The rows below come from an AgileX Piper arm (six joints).
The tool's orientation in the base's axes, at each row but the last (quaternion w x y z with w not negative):
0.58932 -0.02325 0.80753 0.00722
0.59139 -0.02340 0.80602 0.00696
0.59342 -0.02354 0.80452 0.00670
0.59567 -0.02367 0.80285 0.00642
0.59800 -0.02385 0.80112 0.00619
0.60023 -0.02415 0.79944 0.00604
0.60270 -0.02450 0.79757 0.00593
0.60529 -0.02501 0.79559 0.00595
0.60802 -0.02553 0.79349 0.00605
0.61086 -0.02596 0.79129 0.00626
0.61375 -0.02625 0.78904 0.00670
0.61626 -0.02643 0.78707 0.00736
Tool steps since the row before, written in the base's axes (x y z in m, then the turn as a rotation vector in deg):
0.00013 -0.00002 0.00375 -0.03 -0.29 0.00
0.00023 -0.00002 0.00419 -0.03 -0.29 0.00
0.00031 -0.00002 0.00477 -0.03 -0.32 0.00
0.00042 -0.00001 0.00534 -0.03 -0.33 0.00
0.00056 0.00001 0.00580 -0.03 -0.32 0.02
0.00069 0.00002 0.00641 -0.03 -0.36 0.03
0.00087 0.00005 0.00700 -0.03 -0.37 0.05
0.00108 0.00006 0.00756 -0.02 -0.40 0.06
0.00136 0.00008 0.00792 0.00 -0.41 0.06
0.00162 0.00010 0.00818 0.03 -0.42 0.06
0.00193 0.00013 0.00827 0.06 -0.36 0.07
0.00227 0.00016 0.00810 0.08 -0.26 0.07
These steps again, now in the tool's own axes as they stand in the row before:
-0.00361 -0.00008 -0.00102 0.02 -0.29 -0.04
-0.00406 -0.00010 -0.00104 0.02 -0.29 -0.04
-0.00465 -0.00012 -0.00111 0.02 -0.32 -0.04
-0.00523 -0.00012 -0.00115 0.02 -0.33 -0.04
-0.00572 -0.00012 -0.00111 0.00 -0.32 -0.05
-0.00635 -0.00014 -0.00113 -0.01 -0.36 -0.05
-0.00697 -0.00013 -0.00108 -0.03 -0.37 -0.06
-0.00757 -0.00015 -0.00098 -0.04 -0.40 -0.05
-0.00800 -0.00016 -0.00075 -0.04 -0.41 -0.03
-0.00832 -0.00016 -0.00050 -0.05 -0.42 0.00
-0.00849 -0.00015 -0.00016 -0.07 -0.36 0.03
-0.00841 -0.00013 0.00026 -0.08 -0.27 0.05

